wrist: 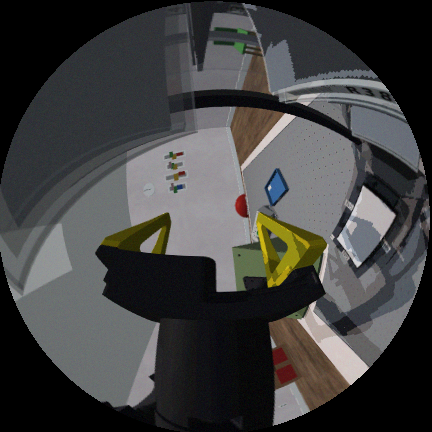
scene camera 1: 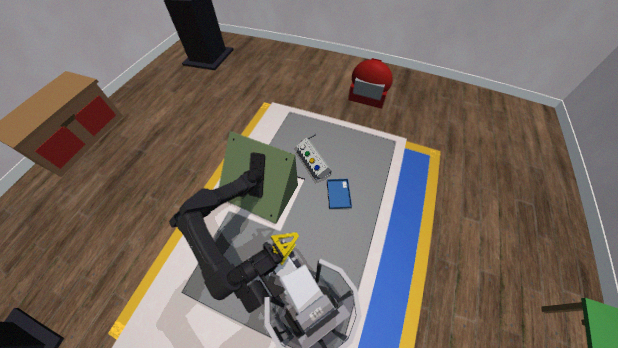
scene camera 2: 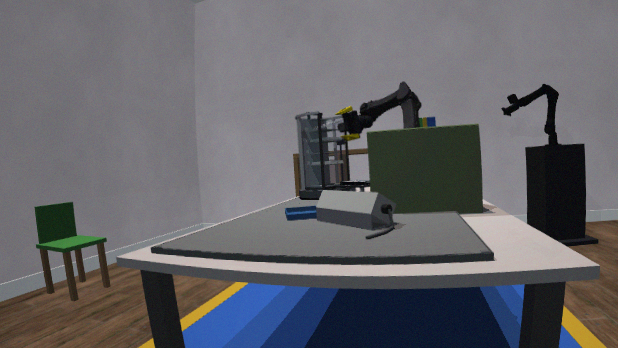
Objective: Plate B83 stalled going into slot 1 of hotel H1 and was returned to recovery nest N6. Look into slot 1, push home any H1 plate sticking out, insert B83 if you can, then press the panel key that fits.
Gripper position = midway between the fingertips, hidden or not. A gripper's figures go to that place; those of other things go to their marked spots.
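Scene:
My gripper (scene camera 1: 296, 238), 0.77 m from the lens. Clear-walled plate rack (scene camera 1: 338, 311), 0.65 m from the lens.

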